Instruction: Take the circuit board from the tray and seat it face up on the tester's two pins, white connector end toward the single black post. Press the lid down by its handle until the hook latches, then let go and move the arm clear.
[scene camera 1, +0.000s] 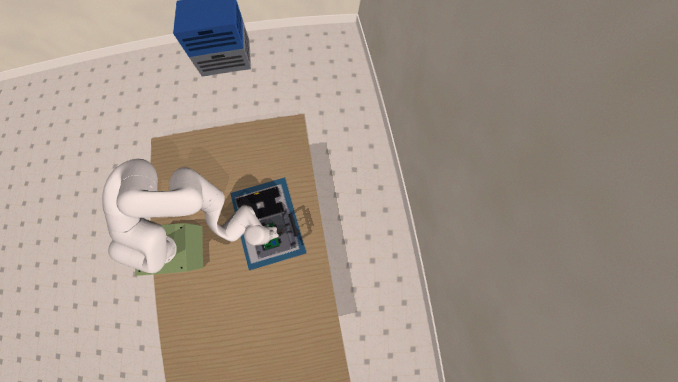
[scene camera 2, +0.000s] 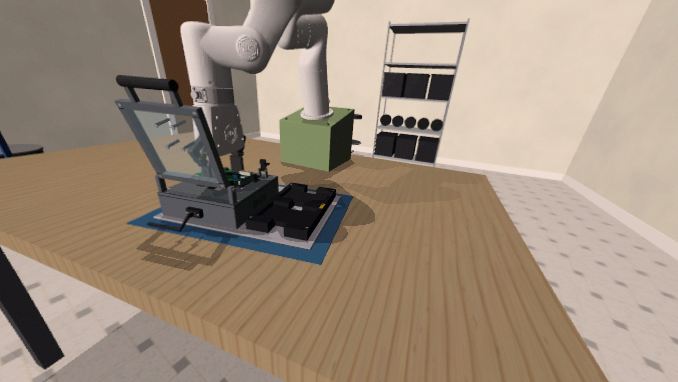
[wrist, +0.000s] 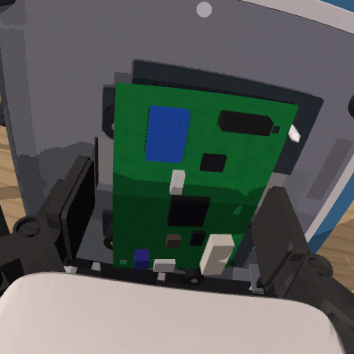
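Where they show: gripper, fingertip midpoint: (wrist: 178, 194); arm's base, origin of the base link: (scene camera 2: 317, 114).
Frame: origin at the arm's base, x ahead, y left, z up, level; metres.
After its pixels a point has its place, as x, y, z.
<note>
The green circuit board (scene camera 1: 266, 246) {0.442, -0.072, -0.101} (scene camera 2: 230, 176) {0.474, -0.005, -0.101} (wrist: 225, 185) {0.448, -0.040, -0.106} lies face up on the grey tester (scene camera 2: 175, 202) {0.567, -0.065, -0.139} (wrist: 60, 100) {0.532, -0.054, -0.122}. Its tall white connector (wrist: 217, 254) {0.438, 0.002, -0.099} is at the end nearest the wrist, beside a round black part (wrist: 194, 278) {0.442, 0.031, -0.100} at that edge. The pins under the board are hidden, so its seating cannot be told. My gripper (scene camera 2: 220, 162) (wrist: 178, 194) {0.467, -0.026, -0.109} is open and empty, with one finger off each long side of the board. The clear lid (scene camera 2: 170, 140) {0.585, -0.017, -0.002} stands raised, its black handle (scene camera 2: 146, 82) {0.609, -0.005, 0.087} at the top. The small black hook (scene camera 2: 263, 167) {0.395, 0.027, -0.097} stands at the tester's edge.
The black tray (scene camera 1: 272, 207) {0.491, 0.116, -0.164} (scene camera 2: 287, 216) {0.485, 0.146, -0.164} sits beside the tester on a white sheet with a blue mat (scene camera 2: 325, 250) {0.542, 0.258, -0.180} below. A black cable (scene camera 2: 185, 221) {0.591, -0.016, -0.159} leaves the tester's side. The green base block (scene camera 1: 194, 247) {0.099, -0.011, -0.099} (scene camera 2: 305, 145) {0.100, 0.000, -0.101} carries the arm.
</note>
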